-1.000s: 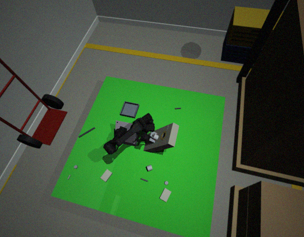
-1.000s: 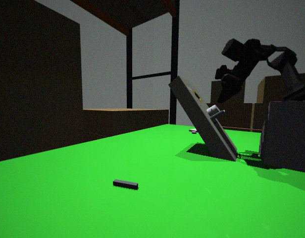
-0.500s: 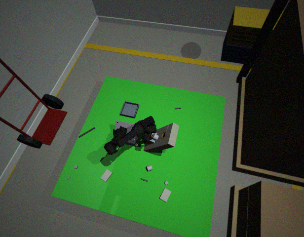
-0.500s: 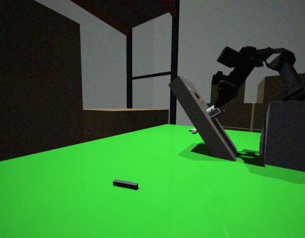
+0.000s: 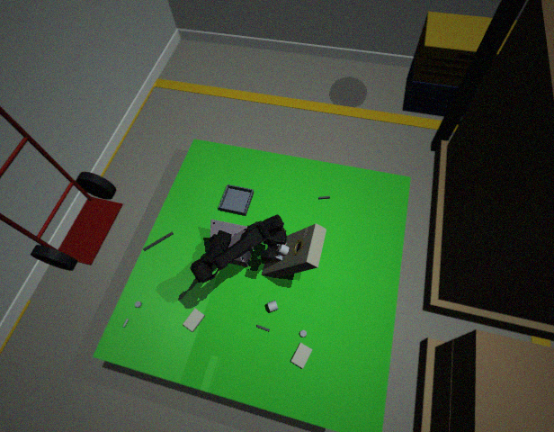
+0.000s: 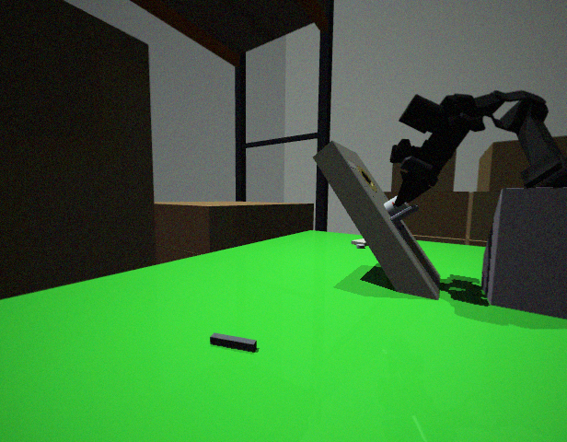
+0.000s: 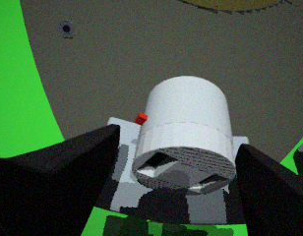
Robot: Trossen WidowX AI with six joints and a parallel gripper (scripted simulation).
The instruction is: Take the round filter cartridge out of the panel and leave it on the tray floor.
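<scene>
My gripper tip is now right at the white round filter cartridge. Also, from my gripper tip: square tray 36 cm behind, 25 cm to the left, 16 cm below; then grey service panel 4 cm ahead, 2 cm below; then grey ledge 1 cm behind, 3 cm below.
</scene>
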